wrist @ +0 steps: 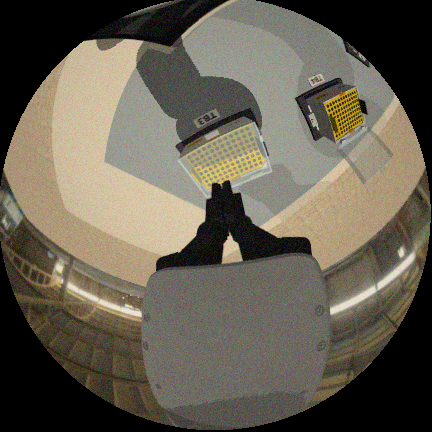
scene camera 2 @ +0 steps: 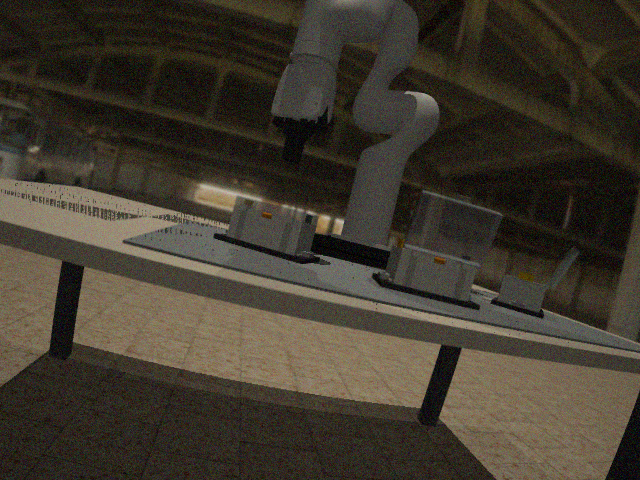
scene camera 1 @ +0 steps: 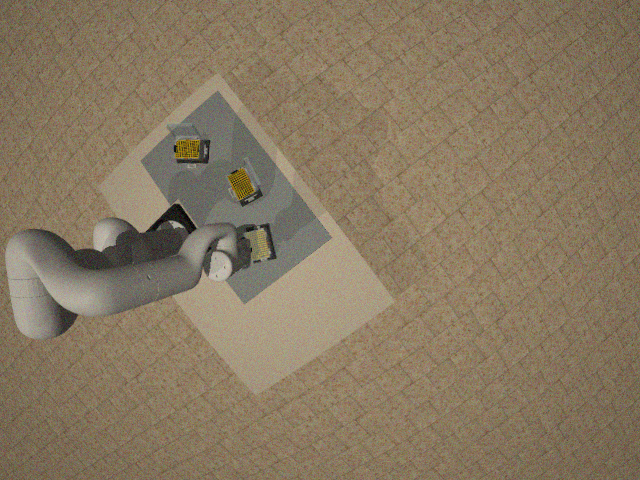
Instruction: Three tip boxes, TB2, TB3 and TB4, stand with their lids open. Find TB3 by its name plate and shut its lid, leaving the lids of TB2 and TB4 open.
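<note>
The TB3 box has its clear lid lying down over the pale yellow rack. Its plate reads TB3 in the wrist view. My gripper is shut and empty, a clear gap above TB3; the arm hides its fingertips in scene camera 1. The TB4 box has its clear lid standing open. The third box, TB2 by elimination, has its lid open; its plate is unreadable.
The boxes stand on a grey mat on a pale table. The arm's black base plate is beside the mat. TB4 stands between TB3 and the third box.
</note>
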